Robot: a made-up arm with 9 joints.
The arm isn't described. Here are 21 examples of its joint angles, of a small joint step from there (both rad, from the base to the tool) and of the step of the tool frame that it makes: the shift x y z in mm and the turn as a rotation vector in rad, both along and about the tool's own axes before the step.
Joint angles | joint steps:
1: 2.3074 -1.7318 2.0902 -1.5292 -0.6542 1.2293 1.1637 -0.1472 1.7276 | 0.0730 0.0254 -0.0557 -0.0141 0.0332 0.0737 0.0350 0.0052 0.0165
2: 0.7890 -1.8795 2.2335 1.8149 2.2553 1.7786 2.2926 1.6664 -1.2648 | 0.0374 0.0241 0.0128 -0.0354 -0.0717 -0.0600 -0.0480 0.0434 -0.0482
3: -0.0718 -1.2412 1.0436 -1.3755 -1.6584 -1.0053 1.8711 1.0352 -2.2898 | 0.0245 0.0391 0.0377 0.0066 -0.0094 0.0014 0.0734 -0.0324 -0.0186
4: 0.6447 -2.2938 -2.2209 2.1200 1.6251 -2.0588 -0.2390 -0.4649 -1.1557 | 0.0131 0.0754 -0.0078 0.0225 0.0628 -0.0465 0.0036 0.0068 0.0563
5: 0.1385 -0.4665 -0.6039 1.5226 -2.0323 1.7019 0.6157 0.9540 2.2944 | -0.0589 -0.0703 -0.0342 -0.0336 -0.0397 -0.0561 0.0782 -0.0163 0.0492
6: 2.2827 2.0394 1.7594 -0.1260 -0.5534 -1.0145 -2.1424 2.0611 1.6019 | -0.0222 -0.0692 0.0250 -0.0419 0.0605 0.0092 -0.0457 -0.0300 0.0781
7: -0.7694 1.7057 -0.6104 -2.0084 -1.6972 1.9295 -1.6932 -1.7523 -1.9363 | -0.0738 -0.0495 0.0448 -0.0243 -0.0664 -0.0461 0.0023 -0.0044 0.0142
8: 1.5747 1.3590 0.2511 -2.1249 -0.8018 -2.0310 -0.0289 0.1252 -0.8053 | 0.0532 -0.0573 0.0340 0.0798 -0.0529 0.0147 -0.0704 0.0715 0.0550
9: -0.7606 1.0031 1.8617 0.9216 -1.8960 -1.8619 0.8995 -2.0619 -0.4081 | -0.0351 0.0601 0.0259 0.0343 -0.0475 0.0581 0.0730 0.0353 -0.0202
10: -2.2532 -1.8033 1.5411 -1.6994 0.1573 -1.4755 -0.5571 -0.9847 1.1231 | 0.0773 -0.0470 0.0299 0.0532 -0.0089 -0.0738 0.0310 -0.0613 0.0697
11: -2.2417 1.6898 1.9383 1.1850 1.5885 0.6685 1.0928 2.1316 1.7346 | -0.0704 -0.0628 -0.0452 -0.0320 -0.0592 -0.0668 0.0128 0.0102 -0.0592
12: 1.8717 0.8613 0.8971 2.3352 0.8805 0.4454 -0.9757 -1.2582 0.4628 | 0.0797 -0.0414 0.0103 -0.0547 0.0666 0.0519 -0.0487 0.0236 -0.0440
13: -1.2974 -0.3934 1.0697 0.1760 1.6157 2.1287 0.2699 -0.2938 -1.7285 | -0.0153 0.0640 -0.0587 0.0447 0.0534 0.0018 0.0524 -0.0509 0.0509
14: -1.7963 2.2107 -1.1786 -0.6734 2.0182 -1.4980 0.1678 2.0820 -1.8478 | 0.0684 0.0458 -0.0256 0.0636 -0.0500 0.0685 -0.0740 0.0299 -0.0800
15: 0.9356 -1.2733 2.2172 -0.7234 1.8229 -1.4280 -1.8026 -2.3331 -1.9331 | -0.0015 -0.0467 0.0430 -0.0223 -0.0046 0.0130 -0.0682 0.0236 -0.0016
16: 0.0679 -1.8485 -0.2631 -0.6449 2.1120 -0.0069 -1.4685 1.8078 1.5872 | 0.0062 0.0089 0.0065 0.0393 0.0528 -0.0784 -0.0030 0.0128 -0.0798
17: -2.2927 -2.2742 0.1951 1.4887 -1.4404 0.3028 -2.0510 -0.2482 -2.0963 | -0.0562 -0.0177 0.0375 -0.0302 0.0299 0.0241 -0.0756 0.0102 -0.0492
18: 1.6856 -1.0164 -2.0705 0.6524 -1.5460 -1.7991 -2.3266 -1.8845 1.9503 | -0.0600 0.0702 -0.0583 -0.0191 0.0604 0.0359 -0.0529 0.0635 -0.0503
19: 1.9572 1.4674 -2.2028 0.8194 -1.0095 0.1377 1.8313 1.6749 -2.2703 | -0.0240 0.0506 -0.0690 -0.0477 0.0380 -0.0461 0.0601 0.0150 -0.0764
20: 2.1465 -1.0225 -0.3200 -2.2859 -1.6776 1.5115 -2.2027 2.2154 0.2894 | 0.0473 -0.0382 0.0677 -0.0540 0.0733 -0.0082 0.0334 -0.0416 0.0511
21: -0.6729 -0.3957 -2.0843 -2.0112 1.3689 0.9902 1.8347 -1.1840 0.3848 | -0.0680 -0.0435 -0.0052 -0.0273 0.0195 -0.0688 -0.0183 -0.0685 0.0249
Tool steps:
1: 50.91 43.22 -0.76 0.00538 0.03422 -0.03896
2: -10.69 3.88 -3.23 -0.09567 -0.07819 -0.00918
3: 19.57 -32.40 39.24 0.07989 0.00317 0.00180
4: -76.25 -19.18 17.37 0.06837 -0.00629 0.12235
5: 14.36 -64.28 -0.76 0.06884 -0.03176 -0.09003
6: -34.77 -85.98 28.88 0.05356 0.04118 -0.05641
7: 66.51 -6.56 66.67 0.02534 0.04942 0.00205
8: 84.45 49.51 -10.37 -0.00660 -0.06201 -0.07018
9: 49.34 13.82 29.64 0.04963 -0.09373 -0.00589
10: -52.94 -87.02 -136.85 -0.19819 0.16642 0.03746
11: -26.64 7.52 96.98 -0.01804 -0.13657 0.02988
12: 73.29 -23.79 -24.41 0.00604 0.03516 -0.13268
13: -90.14 -37.40 9.71 0.04770 -0.03215 0.03970
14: 4.25 -32.21 -30.98 -0.05640 -0.06767 0.07833
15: -52.43 40.64 1.62 -0.00576 0.04496 0.14599
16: -7.50 -31.81 53.03 -0.10086 -0.12592 -0.03733
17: -50.44 31.52 -6.37 -0.00706 -0.15393 -0.03130
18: 75.52 -175.14 191.75 0.25600 -0.05018 -0.09742
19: -25.86 78.35 32.82 -0.00845 -0.08650 0.24319
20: 60.79 85.41 105.29 -0.05182 -0.10392 0.15333
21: 35.84 -0.26 59.65 0.04440 -0.04068 -0.00991
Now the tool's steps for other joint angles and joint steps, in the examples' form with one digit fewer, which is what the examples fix.
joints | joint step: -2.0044 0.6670 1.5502 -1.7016 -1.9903 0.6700 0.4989 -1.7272 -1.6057 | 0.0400 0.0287 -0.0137 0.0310 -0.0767 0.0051 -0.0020 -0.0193 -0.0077
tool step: -8.8 3.9 24.1 0.0722 -0.0133 0.1267
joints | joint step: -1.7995 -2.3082 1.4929 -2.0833 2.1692 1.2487 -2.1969 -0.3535 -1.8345 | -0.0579 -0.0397 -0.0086 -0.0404 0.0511 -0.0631 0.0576 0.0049 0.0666
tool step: 48.9 -28.9 -18.5 0.0999 0.1827 -0.0332
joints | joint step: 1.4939 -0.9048 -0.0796 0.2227 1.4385 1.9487 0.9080 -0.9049 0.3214 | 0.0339 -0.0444 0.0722 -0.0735 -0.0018 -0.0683 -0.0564 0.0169 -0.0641
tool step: -59.8 34.2 66.0 0.0410 -0.0216 -0.0061
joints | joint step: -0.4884 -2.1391 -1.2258 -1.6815 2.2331 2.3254 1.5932 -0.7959 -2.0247 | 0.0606 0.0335 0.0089 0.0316 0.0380 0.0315 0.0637 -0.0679 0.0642
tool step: 21.1 7.2 -33.0 -0.0003 0.0885 -0.0323
